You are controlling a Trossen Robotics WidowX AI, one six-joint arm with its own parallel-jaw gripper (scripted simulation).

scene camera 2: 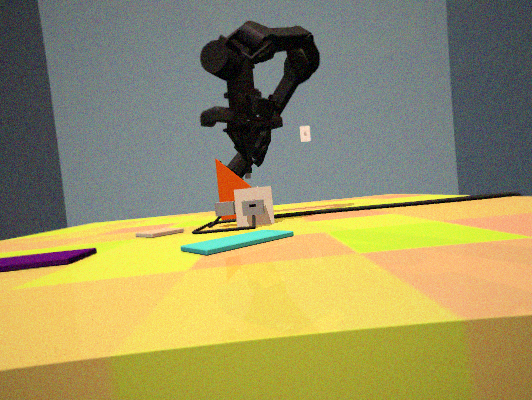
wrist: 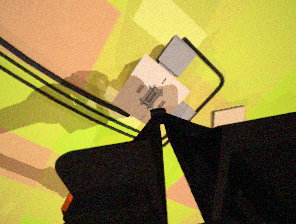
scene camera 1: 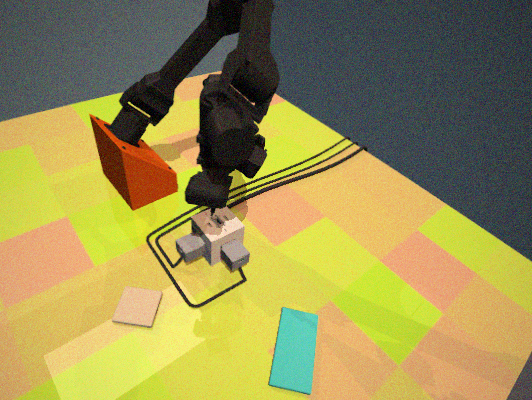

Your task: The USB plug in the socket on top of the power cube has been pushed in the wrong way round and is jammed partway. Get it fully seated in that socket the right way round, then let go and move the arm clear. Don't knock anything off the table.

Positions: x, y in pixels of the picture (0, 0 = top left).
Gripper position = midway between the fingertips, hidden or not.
My gripper (scene camera 2: 248, 160) holds a USB plug.
